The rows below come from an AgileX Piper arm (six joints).
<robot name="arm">
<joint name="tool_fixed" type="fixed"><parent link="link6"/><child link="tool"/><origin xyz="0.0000 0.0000 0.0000" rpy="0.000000 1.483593 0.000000"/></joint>
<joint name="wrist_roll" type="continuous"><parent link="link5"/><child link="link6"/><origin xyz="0.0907 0.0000 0.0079"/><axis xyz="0.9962 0 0.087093"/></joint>
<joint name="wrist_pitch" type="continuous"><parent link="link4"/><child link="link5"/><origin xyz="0.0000 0.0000 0.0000"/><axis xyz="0 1 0"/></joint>
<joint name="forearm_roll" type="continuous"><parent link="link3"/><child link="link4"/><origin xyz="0.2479 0.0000 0.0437"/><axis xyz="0.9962 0 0.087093"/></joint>
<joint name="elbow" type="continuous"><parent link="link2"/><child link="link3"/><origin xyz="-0.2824 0.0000 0.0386"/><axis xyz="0 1 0"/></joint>
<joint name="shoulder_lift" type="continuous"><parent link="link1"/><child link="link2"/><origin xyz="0.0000 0.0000 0.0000"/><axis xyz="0 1 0"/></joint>
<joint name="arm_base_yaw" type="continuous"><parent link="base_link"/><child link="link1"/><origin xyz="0.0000 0.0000 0.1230"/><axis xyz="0 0 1"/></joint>
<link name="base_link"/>
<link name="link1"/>
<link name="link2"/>
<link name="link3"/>
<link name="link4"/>
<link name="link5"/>
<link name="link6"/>
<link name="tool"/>
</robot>
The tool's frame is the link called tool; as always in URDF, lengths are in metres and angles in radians. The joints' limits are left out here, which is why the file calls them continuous.
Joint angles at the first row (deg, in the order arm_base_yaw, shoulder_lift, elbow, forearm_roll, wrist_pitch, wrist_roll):
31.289 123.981 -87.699 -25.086 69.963 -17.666
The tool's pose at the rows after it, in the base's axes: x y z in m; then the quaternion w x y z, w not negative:
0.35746, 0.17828, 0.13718, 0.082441, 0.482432, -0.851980, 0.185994
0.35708, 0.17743, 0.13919, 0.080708, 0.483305, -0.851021, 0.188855
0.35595, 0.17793, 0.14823, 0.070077, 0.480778, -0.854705, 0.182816
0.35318, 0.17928, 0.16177, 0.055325, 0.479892, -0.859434, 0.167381
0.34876, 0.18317, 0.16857, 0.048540, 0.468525, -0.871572, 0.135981
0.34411, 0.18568, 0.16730, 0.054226, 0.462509, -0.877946, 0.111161
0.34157, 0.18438, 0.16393, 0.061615, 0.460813, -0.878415, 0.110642
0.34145, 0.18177, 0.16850, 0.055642, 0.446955, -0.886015, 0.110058
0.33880, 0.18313, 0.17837, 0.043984, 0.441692, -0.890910, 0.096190
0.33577, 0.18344, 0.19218, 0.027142, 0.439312, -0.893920, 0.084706
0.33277, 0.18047, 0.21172, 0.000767, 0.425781, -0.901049, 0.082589
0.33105, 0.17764, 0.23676, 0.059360, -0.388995, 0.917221, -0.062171
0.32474, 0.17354, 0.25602, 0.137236, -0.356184, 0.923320, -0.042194
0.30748, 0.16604, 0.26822, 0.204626, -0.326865, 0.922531, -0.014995
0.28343, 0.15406, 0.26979, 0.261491, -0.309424, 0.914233, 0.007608
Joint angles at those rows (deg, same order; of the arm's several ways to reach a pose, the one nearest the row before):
31.205 123.981 -86.819 -22.486 69.963 -17.784
31.204 123.599 -86.594 -22.867 69.963 -17.785
31.204 122.243 -86.594 -22.132 69.962 -17.899
31.204 120.155 -86.591 -20.269 69.962 -18.714
31.205 118.930 -86.594 -16.309 69.964 -18.714
31.205 118.627 -86.006 -13.154 69.963 -19.010
31.205 118.627 -85.140 -13.015 69.962 -18.775
30.862 117.823 -84.922 -12.916 69.962 -17.397
30.883 116.289 -84.923 -11.284 69.963 -17.394
30.882 114.180 -84.922 -10.037 69.962 -17.666
30.729 111.236 -84.922 -10.037 69.962 -16.304
30.129 107.239 -84.664 -8.615 66.751 -12.821
29.877 102.236 -81.365 -8.279 59.456 -9.018
29.877 95.801 -74.708 -7.449 51.141 -5.633
29.876 88.702 -65.427 -7.170 41.959 -3.459

